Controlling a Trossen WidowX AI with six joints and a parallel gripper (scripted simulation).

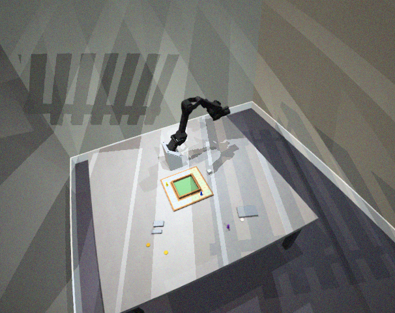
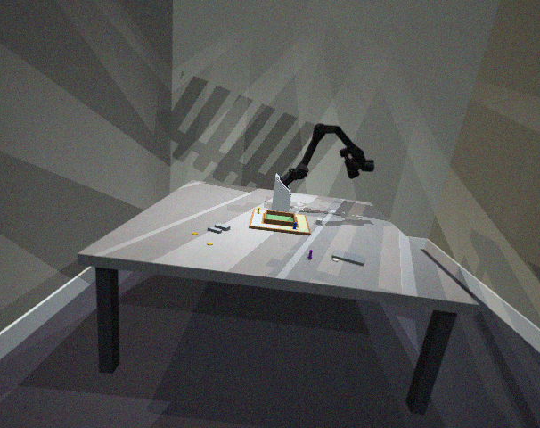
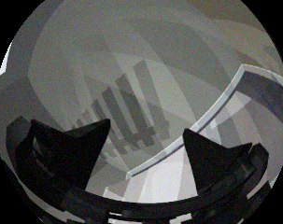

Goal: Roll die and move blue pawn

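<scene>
Now: the white die 420 mm ahead of my gripper tip, 200 mm to the right of it and 280 mm below it. Round my gripper tip: blue pawn (560 mm ahead, 350 mm to the right, 270 mm below); then yellow pawn (370 mm ahead, 520 mm to the right, 270 mm below); then green tray (450 mm ahead, 410 mm to the right, 290 mm below).
</scene>
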